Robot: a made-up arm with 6 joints.
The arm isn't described. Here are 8 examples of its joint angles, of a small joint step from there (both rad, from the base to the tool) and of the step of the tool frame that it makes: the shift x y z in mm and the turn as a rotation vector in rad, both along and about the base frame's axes.
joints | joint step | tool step
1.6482 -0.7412 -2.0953 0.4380 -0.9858 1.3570 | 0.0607 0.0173 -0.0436 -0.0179 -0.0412 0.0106 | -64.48 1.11 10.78 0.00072 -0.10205 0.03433
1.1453 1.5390 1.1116 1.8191 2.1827 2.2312 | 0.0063 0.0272 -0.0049 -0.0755 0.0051 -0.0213 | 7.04 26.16 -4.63 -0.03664 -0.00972 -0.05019
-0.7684 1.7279 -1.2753 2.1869 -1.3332 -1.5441 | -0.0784 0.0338 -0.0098 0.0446 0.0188 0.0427 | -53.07 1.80 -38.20 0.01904 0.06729 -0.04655
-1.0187 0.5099 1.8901 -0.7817 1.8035 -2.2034 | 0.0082 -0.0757 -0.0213 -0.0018 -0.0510 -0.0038 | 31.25 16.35 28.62 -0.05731 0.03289 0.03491
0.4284 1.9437 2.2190 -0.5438 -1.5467 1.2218 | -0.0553 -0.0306 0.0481 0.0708 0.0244 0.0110 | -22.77 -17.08 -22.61 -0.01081 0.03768 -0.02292
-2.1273 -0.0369 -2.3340 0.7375 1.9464 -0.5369 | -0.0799 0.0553 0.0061 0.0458 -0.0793 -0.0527 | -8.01 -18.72 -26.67 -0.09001 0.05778 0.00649
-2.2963 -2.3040 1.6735 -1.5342 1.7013 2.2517 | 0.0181 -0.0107 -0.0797 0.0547 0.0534 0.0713 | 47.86 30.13 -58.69 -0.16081 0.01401 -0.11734
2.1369 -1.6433 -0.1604 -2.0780 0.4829 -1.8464 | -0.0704 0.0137 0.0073 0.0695 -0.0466 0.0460 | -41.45 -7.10 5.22 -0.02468 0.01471 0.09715
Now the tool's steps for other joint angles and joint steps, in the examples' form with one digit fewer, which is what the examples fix.
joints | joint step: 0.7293 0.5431 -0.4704 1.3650 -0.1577 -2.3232 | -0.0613 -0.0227 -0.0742 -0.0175 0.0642 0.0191
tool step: -32.8 -0.2 -1.5 -0.0144 0.0909 0.0663
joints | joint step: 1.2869 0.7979 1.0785 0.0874 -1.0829 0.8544 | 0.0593 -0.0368 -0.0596 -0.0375 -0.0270 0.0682
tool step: -15.5 1.7 42.9 -0.0385 -0.0234 -0.0679
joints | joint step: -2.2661 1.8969 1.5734 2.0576 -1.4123 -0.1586 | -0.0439 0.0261 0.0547 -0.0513 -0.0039 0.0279
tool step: -36.2 20.5 27.0 0.0709 0.0380 0.0807
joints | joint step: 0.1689 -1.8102 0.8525 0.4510 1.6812 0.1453 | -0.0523 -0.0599 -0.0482 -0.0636 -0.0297 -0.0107
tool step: 4.8 26.2 47.6 -0.0823 0.0748 -0.0315
